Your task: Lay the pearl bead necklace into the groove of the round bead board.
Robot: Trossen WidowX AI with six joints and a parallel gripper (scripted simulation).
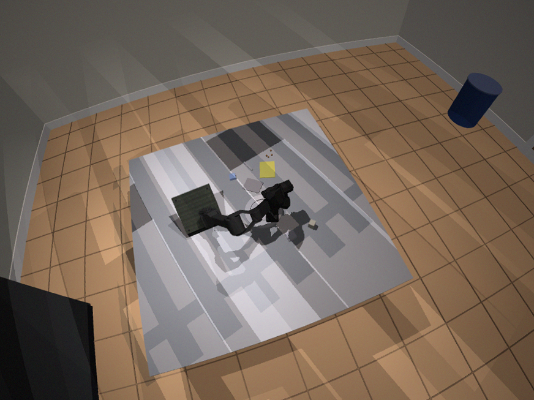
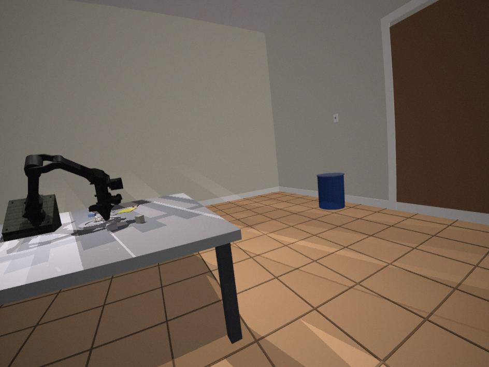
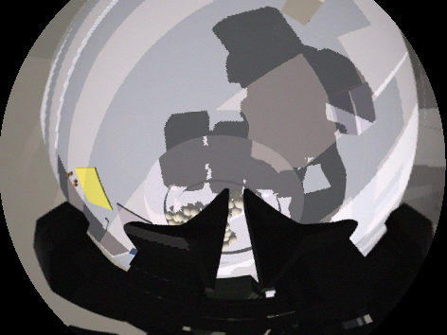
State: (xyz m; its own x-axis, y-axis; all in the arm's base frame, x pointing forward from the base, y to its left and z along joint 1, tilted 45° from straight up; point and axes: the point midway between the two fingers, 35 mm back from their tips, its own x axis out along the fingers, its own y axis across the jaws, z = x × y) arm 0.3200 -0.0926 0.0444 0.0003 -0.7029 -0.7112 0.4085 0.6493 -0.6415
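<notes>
The round bead board lies 40 mm behind my gripper tip, 30 mm to the left of it and 10 mm below it. From my gripper tip the other things lie so: grey card 210 mm to the left, 30 mm behind, 10 mm below; beige cube 150 mm to the right, 150 mm ahead; white block 160 mm to the right, 30 mm ahead.
</notes>
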